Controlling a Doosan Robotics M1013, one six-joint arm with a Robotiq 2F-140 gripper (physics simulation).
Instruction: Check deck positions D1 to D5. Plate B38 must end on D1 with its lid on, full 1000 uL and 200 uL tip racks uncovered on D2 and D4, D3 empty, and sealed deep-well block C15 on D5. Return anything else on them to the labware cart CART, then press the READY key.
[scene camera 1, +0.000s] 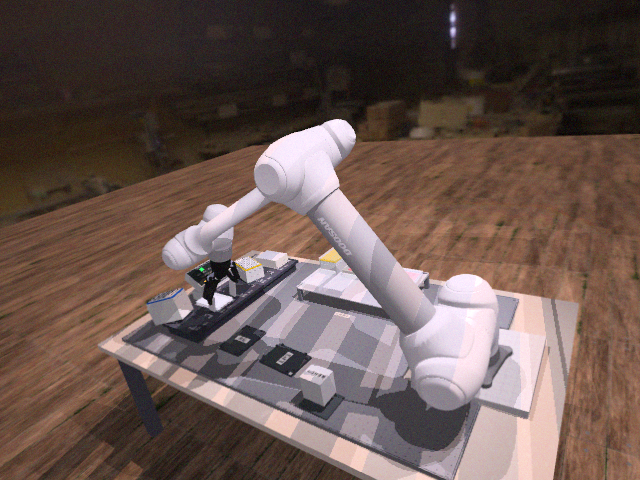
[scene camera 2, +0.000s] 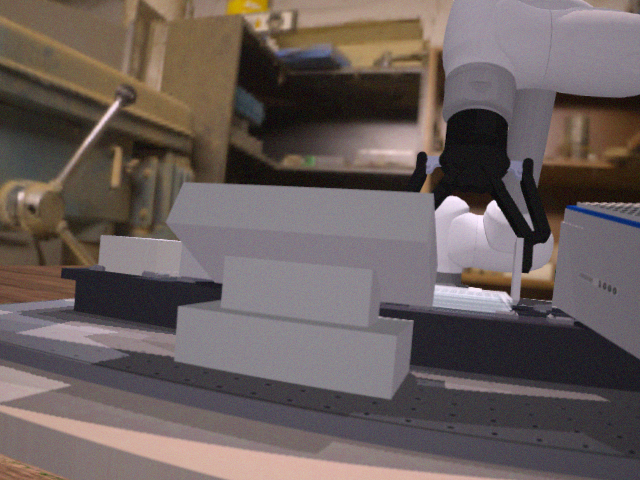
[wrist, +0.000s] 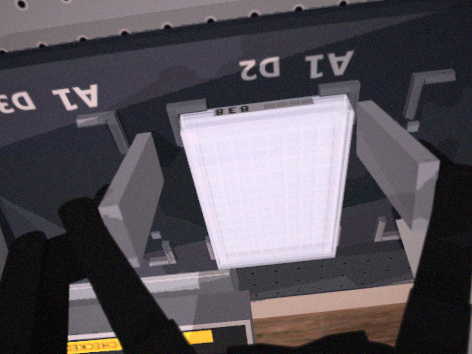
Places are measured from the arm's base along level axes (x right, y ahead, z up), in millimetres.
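Pixels of known places: gripper, fingertip midpoint: (scene camera 1: 222, 302) (scene camera 2: 461, 296) (wrist: 256, 143).
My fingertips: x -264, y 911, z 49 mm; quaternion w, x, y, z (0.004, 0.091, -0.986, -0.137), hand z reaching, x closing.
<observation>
For each thing: its middle in the pictures, then the offset to it from my fingertips. Level surfaces: height alone.
- Plate B38, body centre: (wrist: 271, 202) (scene camera 2: 466, 295) (scene camera 1: 214, 300) dx -13, dy +43, dz +5 mm
- dark deck, surface height: dz -8 mm
- blue-edged 1000 uL tip rack, body centre: (scene camera 1: 169, 305) dx -170, dy +100, dz +44 mm
- yellow-edged tip rack, body centre: (scene camera 1: 248, 268) dx +214, dy +103, dz +29 mm
- white block, body centre: (scene camera 2: 159, 256) (scene camera 1: 272, 259) dx +354, dy +104, dz +13 mm
- cart, body centre: (scene camera 1: 362, 286) dx +410, dy -390, dz -24 mm
- yellow-topped box, body centre: (scene camera 1: 335, 255) dx +452, dy -220, dz +61 mm
- white barcoded block, body centre: (scene camera 1: 318, 388) dx -120, dy -651, dz -5 mm
Plate B38 (scene camera 1: 214, 300) (scene camera 2: 470, 298) (wrist: 270, 185) is a flat, clear-white plate at D2 on the dark deck (scene camera 1: 193, 330) (wrist: 150, 75); whether its lid is on is hard to tell. My gripper (scene camera 1: 222, 290) (wrist: 256, 143) is open, its pads on either side of the plate with gaps. A blue-edged 1000 uL tip rack (scene camera 1: 169, 307) (scene camera 2: 594, 273) stands at the deck's near left end. A yellow-edged tip rack (scene camera 1: 249, 268) and a white block (scene camera 1: 272, 258) (scene camera 2: 139, 255) stand farther along. The cart (scene camera 1: 336, 296) is partly hidden by the arm. The READY key cannot be made out.
A grey console (scene camera 1: 196, 279) (scene camera 2: 305, 217) (wrist: 220, 307) stands behind the deck. A yellow-topped box (scene camera 1: 329, 256) is on the cart. Two black pads (scene camera 1: 242, 339) (scene camera 1: 285, 359) and a white barcoded block (scene camera 1: 317, 384) lie toward the table's front.
</observation>
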